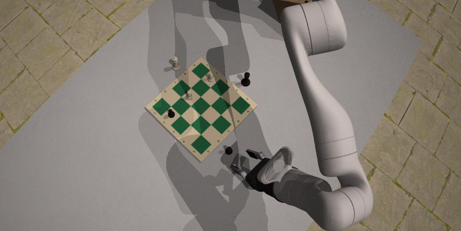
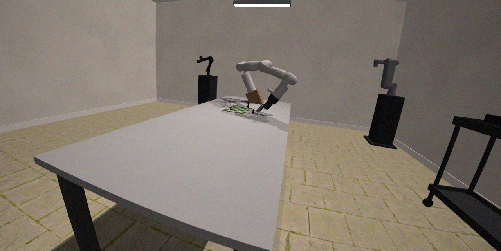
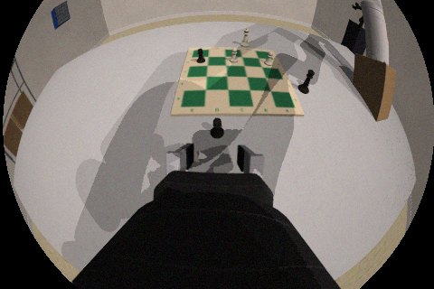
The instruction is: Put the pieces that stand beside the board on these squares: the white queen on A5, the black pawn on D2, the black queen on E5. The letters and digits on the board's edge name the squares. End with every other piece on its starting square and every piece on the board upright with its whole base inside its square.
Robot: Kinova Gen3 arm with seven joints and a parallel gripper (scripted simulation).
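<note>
The white queen lies 330 mm to the right of my hand, 60 mm behind it and 10 mm below it. The rest, counted from my hand: chessboard: 190 mm to the right, 30 mm below, 30 mm behind; then black queen: 170 mm behind, 160 mm to the right, 10 mm below.
</note>
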